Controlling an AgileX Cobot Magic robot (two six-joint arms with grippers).
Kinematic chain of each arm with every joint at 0, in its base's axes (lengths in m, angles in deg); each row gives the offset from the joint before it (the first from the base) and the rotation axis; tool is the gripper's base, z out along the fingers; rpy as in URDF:
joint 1: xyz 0 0 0.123 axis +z
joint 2: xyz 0 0 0 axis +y
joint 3: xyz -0.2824 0 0.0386 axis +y
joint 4: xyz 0.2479 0 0.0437 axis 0.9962 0 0.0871
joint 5: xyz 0 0 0 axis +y
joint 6: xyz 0.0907 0 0.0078 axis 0.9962 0 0.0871
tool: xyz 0 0 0 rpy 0 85 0
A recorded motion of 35 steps. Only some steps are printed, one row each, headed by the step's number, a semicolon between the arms.
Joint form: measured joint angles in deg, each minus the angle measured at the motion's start. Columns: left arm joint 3, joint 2, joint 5, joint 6, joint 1, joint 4; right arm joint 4, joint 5, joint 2, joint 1, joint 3, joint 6.
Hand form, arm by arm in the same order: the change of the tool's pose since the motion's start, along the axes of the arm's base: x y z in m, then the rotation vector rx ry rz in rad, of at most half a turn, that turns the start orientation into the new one. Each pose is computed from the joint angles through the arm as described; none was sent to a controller.
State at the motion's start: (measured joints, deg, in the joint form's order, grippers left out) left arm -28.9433 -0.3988 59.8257 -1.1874 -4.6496 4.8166; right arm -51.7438 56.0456 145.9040 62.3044 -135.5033 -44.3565
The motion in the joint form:
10: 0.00 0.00 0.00 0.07 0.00 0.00; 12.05 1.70 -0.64 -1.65 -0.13 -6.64
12: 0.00 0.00 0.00 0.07 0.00 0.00; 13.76 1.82 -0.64 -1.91 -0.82 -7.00
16: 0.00 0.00 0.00 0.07 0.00 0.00; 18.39 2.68 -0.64 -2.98 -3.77 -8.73
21: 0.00 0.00 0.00 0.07 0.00 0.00; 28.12 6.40 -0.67 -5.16 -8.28 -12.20
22: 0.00 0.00 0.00 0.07 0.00 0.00; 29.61 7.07 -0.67 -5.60 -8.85 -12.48
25: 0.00 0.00 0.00 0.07 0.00 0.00; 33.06 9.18 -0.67 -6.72 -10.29 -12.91
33: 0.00 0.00 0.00 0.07 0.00 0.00; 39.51 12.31 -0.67 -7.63 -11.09 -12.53
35: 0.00 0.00 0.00 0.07 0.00 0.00; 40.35 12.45 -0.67 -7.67 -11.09 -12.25
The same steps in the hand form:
10: 0.0000 0.0000 0.0000 0.0011 0.0000 -0.0005; 0.0024 -0.0076 -0.0054 0.0043 0.1688 0.0048
12: 0.0000 0.0000 0.0000 0.0011 0.0000 -0.0005; 0.0032 -0.0078 -0.0034 0.0238 0.1884 0.0027
16: 0.0000 0.0000 0.0000 0.0011 0.0000 -0.0005; 0.0083 -0.0101 0.0077 0.0785 0.2326 -0.0021
21: 0.0000 0.0000 0.0000 0.0011 0.0000 -0.0005; 0.0155 -0.0184 0.0223 0.1514 0.3522 -0.0179
22: 0.0000 0.0000 0.0000 0.0011 0.0000 -0.0005; 0.0172 -0.0204 0.0239 0.1632 0.3731 -0.0242
25: 0.0000 0.0000 0.0000 0.0011 0.0000 -0.0005; 0.0212 -0.0261 0.0279 0.1887 0.4257 -0.0455
33: 0.0000 0.0000 0.0000 0.0011 0.0000 -0.0005; 0.0190 -0.0295 0.0272 0.2276 0.5411 -0.0729
35: 0.0000 0.0000 0.0000 0.0011 0.0000 -0.0005; 0.0182 -0.0292 0.0268 0.2366 0.5556 -0.0760

